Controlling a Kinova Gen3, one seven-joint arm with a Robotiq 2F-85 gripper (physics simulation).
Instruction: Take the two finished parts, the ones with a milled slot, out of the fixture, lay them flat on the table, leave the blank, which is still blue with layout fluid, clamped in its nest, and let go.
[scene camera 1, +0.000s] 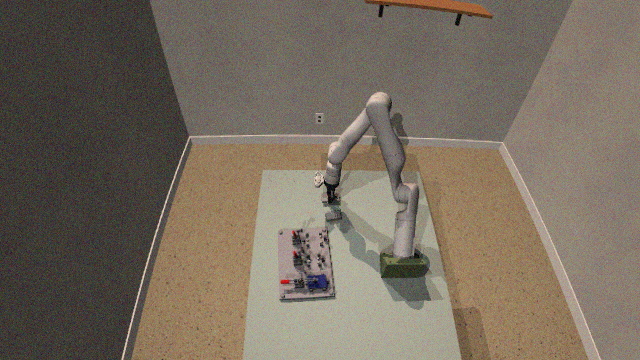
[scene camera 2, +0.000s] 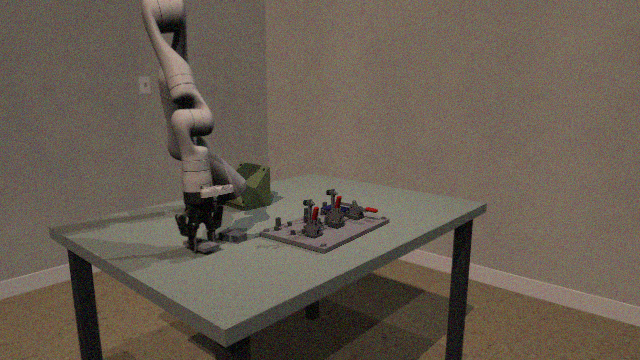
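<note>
My gripper is shut on a grey slotted part and holds it flat at the table top, beyond the fixture. A second grey slotted part lies flat on the table between my gripper and the fixture. The grey fixture plate has three toggle clamps with red handles. Two clamps stand up over empty nests. The blue blank sits in the third nest under a lowered clamp.
The arm's green base block stands on the table beside the fixture. A wooden wall shelf hangs high on the back wall.
</note>
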